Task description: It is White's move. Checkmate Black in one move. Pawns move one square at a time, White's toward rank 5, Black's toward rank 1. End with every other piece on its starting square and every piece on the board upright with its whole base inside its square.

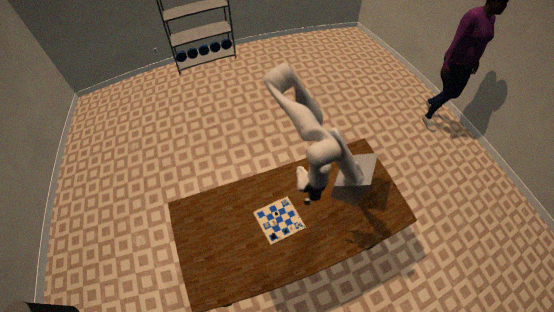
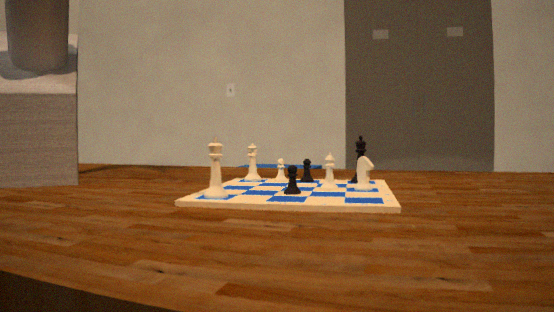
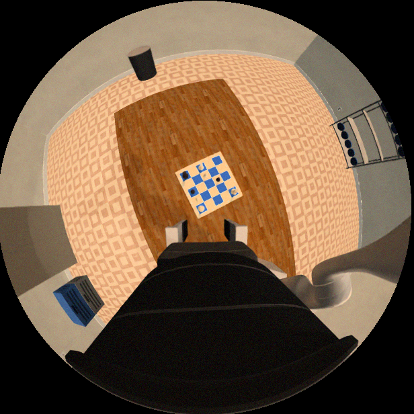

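Seen in the pictures: gripper, fingertip midpoint: (image 1: 306, 198); arm's base, origin of the base link: (image 1: 354, 176) (image 2: 39, 58).
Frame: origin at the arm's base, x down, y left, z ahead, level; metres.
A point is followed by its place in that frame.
Observation:
The blue and cream chessboard (image 1: 279, 233) {x 0.196, y 0.070, z 0.465 m} (image 2: 300, 208) {x 0.200, y -0.113, z 0.461 m} (image 3: 209, 204) lies on the table. The white king (image 2: 215, 172) {x 0.170, y -0.095, z 0.367 m} (image 3: 233, 191) and white queen (image 2: 252, 165) {x 0.174, y 0.061, z 0.352 m} (image 3: 201, 208) stand near two corners. The white pawn (image 2: 280, 171) {x 0.182, y 0.061, z 0.393 m} (image 3: 197, 199) stands beside the queen, then a black pawn (image 2: 307, 171) {x 0.182, y 0.069, z 0.430 m} (image 3: 193, 191). Another black pawn (image 2: 292, 181) {x 0.182, y -0.049, z 0.437 m} (image 3: 218, 179) stands inside the board. The white bishop (image 2: 329, 174) {x 0.178, y -0.005, z 0.472 m} (image 3: 204, 176) is near the white knight (image 2: 364, 175) {x 0.179, y -0.003, z 0.513 m} (image 3: 201, 167). The black king (image 2: 360, 147) {x 0.148, y 0.071, z 0.502 m} (image 3: 185, 175) is at another corner. All stand upright. My gripper (image 1: 308, 199) {x -0.179, y 0.077, z 0.345 m} (image 3: 205, 227) is open and empty, above the table on the queen-king side.
The wooden table (image 1: 220, 265) {x 0.202, y 0.127, z 0.829 m} (image 2: 280, 240) {x 0.202, y -0.217, z 0.471 m} (image 3: 165, 125) carries the arm's grey base block (image 1: 367, 170) {x -0.042, y 0.017, z -0.064 m} (image 2: 37, 135) {x 0.128, y -0.060, z 0.064 m}. A shelf rack (image 1: 200, 34) stands by the wall. A person (image 1: 465, 50) is beyond the table. A dark bin (image 3: 143, 65) stands past the table's far end.

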